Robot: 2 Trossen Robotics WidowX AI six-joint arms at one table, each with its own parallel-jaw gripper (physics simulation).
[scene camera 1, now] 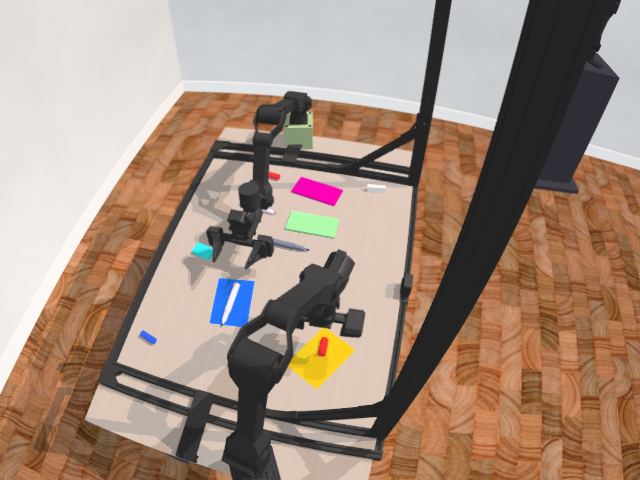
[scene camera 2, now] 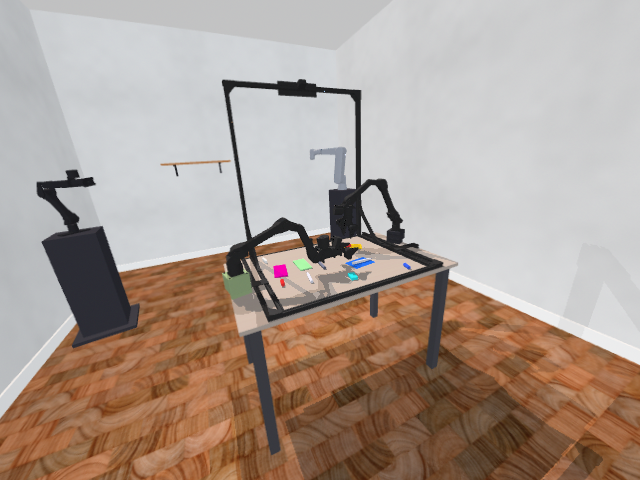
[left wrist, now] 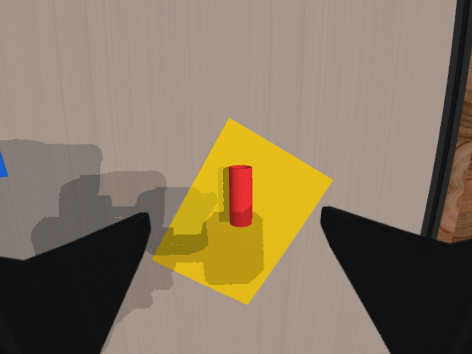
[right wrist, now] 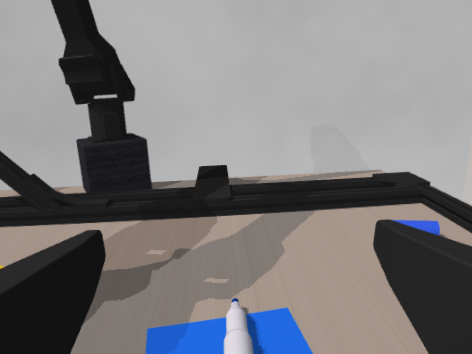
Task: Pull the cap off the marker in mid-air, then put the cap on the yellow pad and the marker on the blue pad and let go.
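Seen in the pictures: left gripper, fingertip midpoint: [scene camera 1: 321, 331] [scene camera 2: 346, 237] [left wrist: 236, 218]; right gripper, fingertip midpoint: [scene camera 1: 229, 264] [scene camera 2: 354, 245] [right wrist: 240, 239]; left arm's base, origin of the base link: [scene camera 1: 251, 463] [scene camera 2: 395, 229] [right wrist: 109, 138]; right arm's base, origin of the base link: [scene camera 1: 298, 119] [scene camera 2: 235, 273].
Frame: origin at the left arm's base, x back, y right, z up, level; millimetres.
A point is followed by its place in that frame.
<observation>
The red cap [scene camera 1: 323, 346] @[y 238, x -282, z -69 mm] [left wrist: 240, 196] @[y 239, x -287, z -69 mm] lies on its side on the yellow pad [scene camera 1: 338, 352] @[y 273, x -262, z -87 mm] [left wrist: 280, 170] @[y 278, x -287, z -87 mm]. The white marker [scene camera 1: 231, 303] @[y 31, x -465, z -72 mm] [right wrist: 237, 331] @[y 15, x -448, z -70 mm], uncapped with a blue tip, lies on the blue pad [scene camera 1: 245, 310] @[y 65, x -444, z -87 mm] [scene camera 2: 353, 264] [right wrist: 280, 332] @[y -19, x -446, z -87 mm]. My left gripper [left wrist: 236, 218] @[y 238, x -296, z -8 mm] is open and empty above the yellow pad, with the cap seen between its fingers in the left wrist view. My right gripper [scene camera 1: 231, 262] @[y 50, x -518, z 30 mm] [right wrist: 240, 239] @[y 50, x -518, z 30 mm] is open and empty, raised above the table behind the blue pad in scene camera 1. In that view the left arm partly hides its own gripper.
A cyan block [scene camera 1: 202, 251] @[y -30, x -663, z -73 mm] lies beside the right gripper. A dark pen [scene camera 1: 290, 244] @[y 232, x -620, z -70 mm], green pad [scene camera 1: 312, 224] @[y 314, x -685, z -80 mm], magenta pad [scene camera 1: 316, 191] @[y 361, x -817, z -80 mm], white block [scene camera 1: 376, 188] @[y 551, x -774, z -70 mm], second red piece [scene camera 1: 273, 175] @[y 238, x -919, z -69 mm] and blue cap [scene camera 1: 147, 337] @[y -224, x -404, z -68 mm] also lie on the table. A black frame [scene camera 1: 399, 330] @[y 447, x -278, z -93 mm] borders it.
</observation>
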